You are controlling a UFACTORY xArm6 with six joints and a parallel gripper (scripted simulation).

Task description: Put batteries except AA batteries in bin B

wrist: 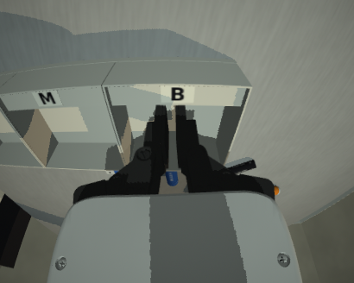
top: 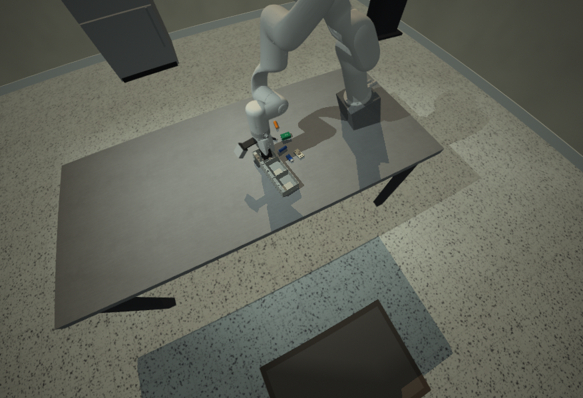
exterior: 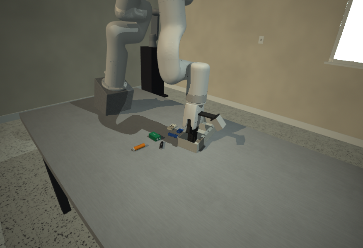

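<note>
My gripper is now 1 cm past the grey bin row, 8 cm to the right of it and 2 cm above it. Also, from my hand: black cylindrical battery 7 cm behind, 10 cm to the right, 3 cm below; then blue cylindrical battery 9 cm behind, 2 cm to the right, 3 cm below; then blue USB stick 10 cm behind, 5 cm to the left, 3 cm below.
</note>
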